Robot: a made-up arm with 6 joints.
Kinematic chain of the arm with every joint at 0, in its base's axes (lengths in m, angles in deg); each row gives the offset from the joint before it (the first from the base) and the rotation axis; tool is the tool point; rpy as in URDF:
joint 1: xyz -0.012 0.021 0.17 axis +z
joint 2: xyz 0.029 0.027 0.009 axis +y
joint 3: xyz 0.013 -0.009 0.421 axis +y
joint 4: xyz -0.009 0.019 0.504 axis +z
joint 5: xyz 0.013 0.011 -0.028 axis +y
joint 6: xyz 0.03 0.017 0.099 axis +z
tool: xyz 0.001 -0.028 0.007 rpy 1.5 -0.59 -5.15
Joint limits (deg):
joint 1: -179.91..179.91
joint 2: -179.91..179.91
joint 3: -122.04..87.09
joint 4: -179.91..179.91
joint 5: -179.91..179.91
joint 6: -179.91..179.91
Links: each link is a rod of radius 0.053 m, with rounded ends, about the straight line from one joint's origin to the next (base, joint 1, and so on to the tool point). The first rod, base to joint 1, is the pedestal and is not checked.
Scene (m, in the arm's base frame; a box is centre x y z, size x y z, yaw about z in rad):
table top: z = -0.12
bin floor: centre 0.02 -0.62 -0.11 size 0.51 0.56 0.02 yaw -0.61
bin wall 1: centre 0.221 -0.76 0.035 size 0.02 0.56 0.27 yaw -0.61
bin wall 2: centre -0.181 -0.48 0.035 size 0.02 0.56 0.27 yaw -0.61
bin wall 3: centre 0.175 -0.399 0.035 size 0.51 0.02 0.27 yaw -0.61
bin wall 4: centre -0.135 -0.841 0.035 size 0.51 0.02 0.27 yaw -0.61
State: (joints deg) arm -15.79 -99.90 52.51 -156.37 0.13 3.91
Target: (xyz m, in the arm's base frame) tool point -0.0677 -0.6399 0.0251
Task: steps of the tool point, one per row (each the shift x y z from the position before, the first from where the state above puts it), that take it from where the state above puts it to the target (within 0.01 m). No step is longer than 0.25 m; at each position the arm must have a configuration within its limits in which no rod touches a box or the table.
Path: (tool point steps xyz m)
1: -0.0804 -0.1835 -0.0099
2: -0.0170 -0.2028 -0.0146
3: 0.0491 -0.1989 -0.0182
4: 0.1092 -0.1723 -0.0204
5: 0.1556 -0.1269 -0.0216
6: 0.1826 -0.0692 -0.0217
7: 0.1878 -0.0073 -0.0210
8: 0.1712 0.0508 -0.0202
9: -0.0020 -0.0163 -0.1515
10: 0.0020 0.0163 -0.1514

